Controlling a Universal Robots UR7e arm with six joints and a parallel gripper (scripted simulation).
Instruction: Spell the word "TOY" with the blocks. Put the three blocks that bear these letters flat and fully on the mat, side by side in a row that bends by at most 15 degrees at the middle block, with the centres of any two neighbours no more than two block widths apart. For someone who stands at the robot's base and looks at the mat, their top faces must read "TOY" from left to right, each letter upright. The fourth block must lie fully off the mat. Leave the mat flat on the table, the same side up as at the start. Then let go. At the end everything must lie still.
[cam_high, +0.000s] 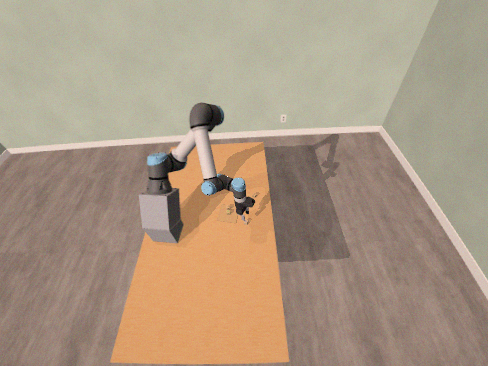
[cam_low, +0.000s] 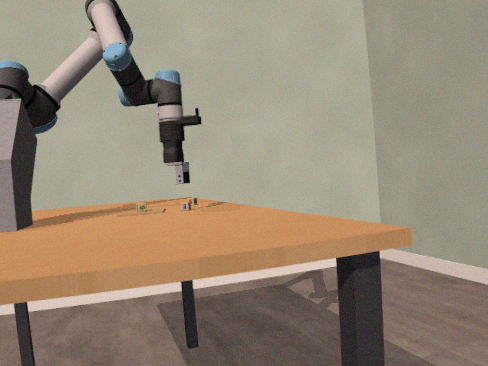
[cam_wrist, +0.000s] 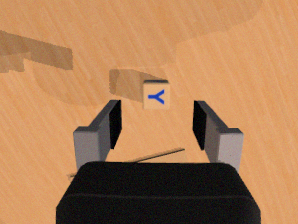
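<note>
My hand is 9 cm above the Y block. Round my hand: O block (14 cm behind, 6 cm to the left, 8 cm below); then T block (14 cm behind, 11 cm to the left, 8 cm below); then tan mat (14 cm behind, 6 cm to the left, 10 cm below).
</note>
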